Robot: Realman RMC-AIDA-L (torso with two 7-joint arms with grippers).
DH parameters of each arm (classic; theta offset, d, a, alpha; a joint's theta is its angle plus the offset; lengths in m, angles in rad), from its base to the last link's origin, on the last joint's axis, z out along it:
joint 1: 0 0.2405 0 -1.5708
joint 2: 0 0 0 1.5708
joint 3: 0 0.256 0 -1.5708
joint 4: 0 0 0 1.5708
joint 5: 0 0.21 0 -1.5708
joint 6: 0 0 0 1.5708
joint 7: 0 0.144 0 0
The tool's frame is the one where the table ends.
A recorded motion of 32 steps. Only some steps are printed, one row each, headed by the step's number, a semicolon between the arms.
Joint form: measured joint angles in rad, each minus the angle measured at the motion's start. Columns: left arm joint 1, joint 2, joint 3, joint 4, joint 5, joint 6, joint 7; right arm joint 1, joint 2, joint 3, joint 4, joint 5, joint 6, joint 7.
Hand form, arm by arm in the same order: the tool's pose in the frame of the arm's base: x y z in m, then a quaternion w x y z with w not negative. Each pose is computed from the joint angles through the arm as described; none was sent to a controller.
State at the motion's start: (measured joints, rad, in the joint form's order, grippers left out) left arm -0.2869 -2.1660 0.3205 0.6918 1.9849 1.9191 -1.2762; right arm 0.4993 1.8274 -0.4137 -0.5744 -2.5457 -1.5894 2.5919
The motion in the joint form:
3: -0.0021 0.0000 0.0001 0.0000 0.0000 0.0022 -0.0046; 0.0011 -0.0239 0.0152 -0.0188 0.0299 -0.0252 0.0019
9: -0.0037 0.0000 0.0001 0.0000 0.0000 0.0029 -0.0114; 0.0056 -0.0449 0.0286 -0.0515 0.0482 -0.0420 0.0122
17: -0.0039 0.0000 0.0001 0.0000 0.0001 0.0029 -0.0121; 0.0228 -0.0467 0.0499 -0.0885 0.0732 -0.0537 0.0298
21: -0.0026 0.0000 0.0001 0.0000 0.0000 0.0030 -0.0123; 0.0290 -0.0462 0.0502 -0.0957 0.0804 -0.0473 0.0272
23: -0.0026 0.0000 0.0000 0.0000 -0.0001 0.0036 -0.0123; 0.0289 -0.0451 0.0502 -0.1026 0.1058 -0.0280 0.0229
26: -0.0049 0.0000 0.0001 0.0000 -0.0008 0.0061 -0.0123; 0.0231 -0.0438 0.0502 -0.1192 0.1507 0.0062 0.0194
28: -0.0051 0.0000 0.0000 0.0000 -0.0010 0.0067 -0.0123; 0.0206 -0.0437 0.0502 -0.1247 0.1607 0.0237 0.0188
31: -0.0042 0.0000 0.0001 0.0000 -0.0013 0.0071 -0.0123; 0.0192 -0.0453 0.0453 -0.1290 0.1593 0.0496 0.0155
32: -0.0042 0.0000 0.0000 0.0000 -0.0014 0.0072 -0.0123; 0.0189 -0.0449 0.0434 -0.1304 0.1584 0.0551 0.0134
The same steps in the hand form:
3: -0.2998 0.2316 0.0234 0.16889 -0.85926 -0.26025 -0.40673; 0.3745 0.3009 0.1111 0.12424 -0.60312 0.77895 0.11856
9: -0.2994 0.2320 0.0234 0.16691 -0.85859 -0.26233 -0.40761; 0.3713 0.3072 0.1290 0.13962 -0.60652 0.77155 0.13169
17: -0.2994 0.2321 0.0234 0.16670 -0.85854 -0.26256 -0.40765; 0.3616 0.3181 0.1400 0.14856 -0.61083 0.76217 0.15465
21: -0.2996 0.2317 0.0234 0.16692 -0.85833 -0.26317 -0.40761; 0.3592 0.3221 0.1420 0.15372 -0.61490 0.75697 0.15895
23: -0.2996 0.2317 0.0235 0.16676 -0.85831 -0.26303 -0.40781; 0.3580 0.3265 0.1449 0.16392 -0.61658 0.75054 0.17221
26: -0.2988 0.2321 0.0236 0.16552 -0.85858 -0.26137 -0.40882; 0.3574 0.3325 0.1517 0.18406 -0.61580 0.74078 0.19534
28: -0.2987 0.2322 0.0236 0.16536 -0.85856 -0.26112 -0.40907; 0.3585 0.3344 0.1544 0.19413 -0.61394 0.73820 0.20111
31: -0.2988 0.2319 0.0237 0.16544 -0.85843 -0.26136 -0.40917; 0.3613 0.3365 0.1572 0.20899 -0.61280 0.73549 0.19965
32: -0.2988 0.2319 0.0237 0.16547 -0.85839 -0.26133 -0.40925; 0.3618 0.3369 0.1574 0.21209 -0.61327 0.73449 0.19858

